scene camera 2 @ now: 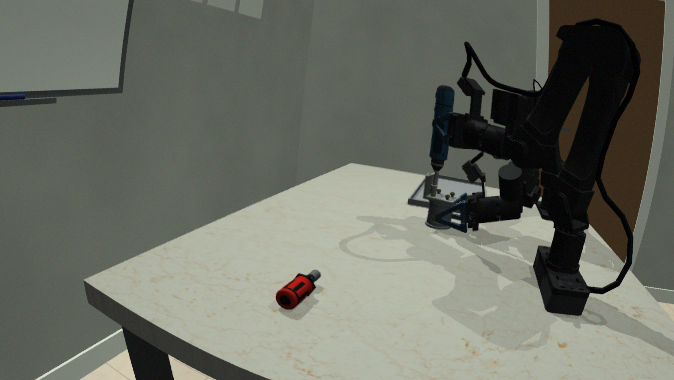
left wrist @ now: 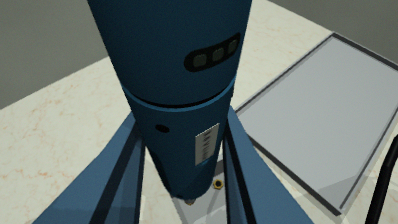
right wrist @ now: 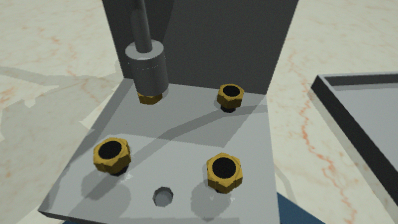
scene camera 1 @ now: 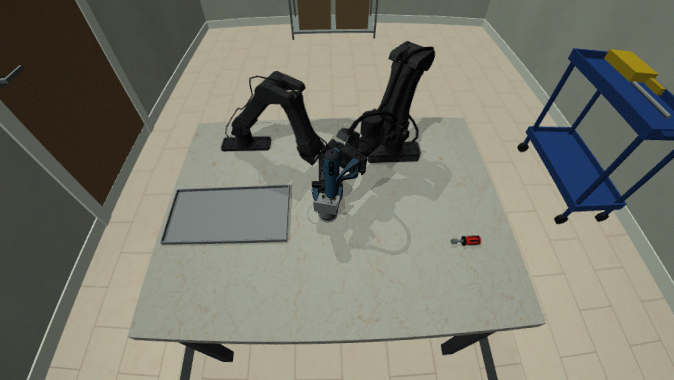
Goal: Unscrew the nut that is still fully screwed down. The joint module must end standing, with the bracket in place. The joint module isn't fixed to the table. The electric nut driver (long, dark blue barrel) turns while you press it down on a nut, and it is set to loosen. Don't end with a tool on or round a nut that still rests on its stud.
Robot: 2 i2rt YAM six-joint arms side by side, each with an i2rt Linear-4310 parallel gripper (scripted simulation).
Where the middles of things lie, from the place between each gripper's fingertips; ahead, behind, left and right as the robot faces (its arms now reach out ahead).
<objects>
My right gripper (scene camera 2: 436,214) is now 50 mm below the grey bracket (right wrist: 170,141). The rest, counted from my right hand: red-handled hand driver (scene camera 2: 288,297) (450 mm to the left, 70 mm ahead, 10 mm below); shallow grey tray (scene camera 1: 244,214) (340 mm to the right, 40 mm ahead, 20 mm below).
My left gripper (scene camera 2: 439,123) is now 150 mm above the grey bracket, 20 mm to the left of it and 20 mm past it. The rest, counted from my left hand: red-handled hand driver (430 mm to the left, 210 mm below, 50 mm ahead); shallow grey tray (360 mm to the right, 220 mm below, 30 mm ahead).
</objects>
